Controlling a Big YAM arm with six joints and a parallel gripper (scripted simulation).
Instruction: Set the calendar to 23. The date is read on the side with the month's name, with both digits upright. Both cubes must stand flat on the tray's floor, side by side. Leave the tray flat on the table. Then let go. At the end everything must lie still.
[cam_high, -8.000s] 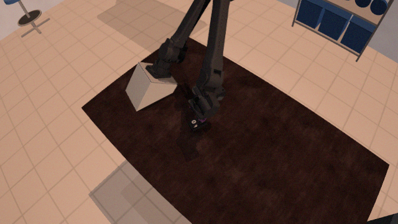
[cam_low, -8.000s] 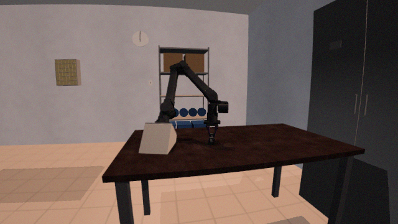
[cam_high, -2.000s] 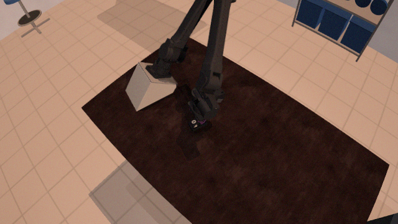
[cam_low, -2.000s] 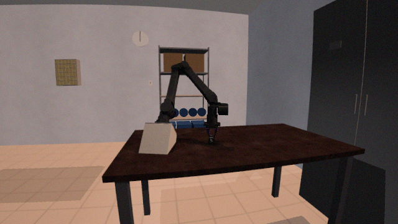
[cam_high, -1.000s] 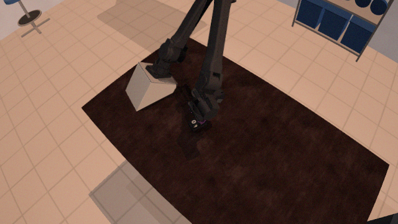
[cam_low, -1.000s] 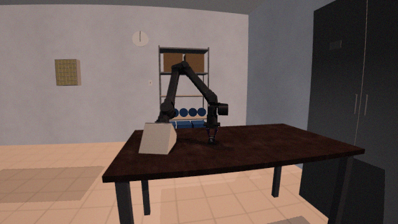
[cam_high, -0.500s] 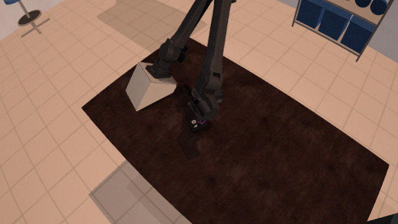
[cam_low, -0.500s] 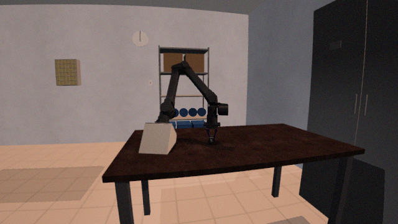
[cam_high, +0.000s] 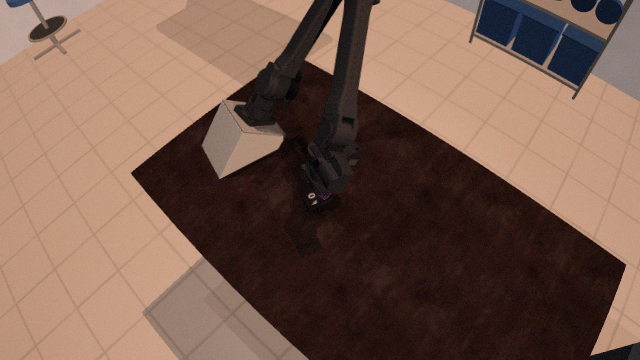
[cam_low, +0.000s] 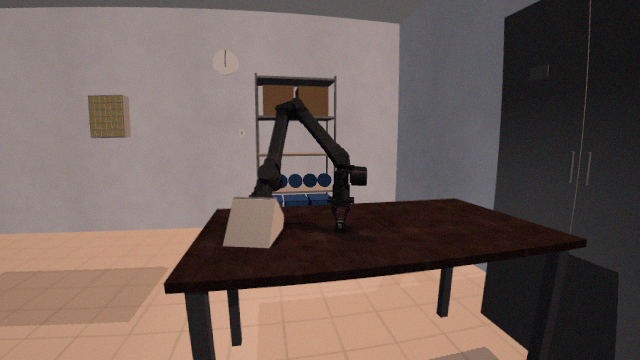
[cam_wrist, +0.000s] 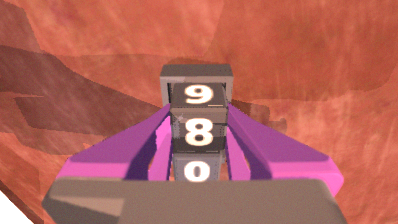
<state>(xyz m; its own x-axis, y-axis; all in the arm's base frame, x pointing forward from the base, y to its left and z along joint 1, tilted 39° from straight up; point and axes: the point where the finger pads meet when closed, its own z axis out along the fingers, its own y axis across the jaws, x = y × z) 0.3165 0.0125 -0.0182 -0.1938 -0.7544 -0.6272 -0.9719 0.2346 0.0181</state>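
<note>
My hand is 1 cm past the dark tray, 2 cm to the left of it and 2 cm above it.
</note>
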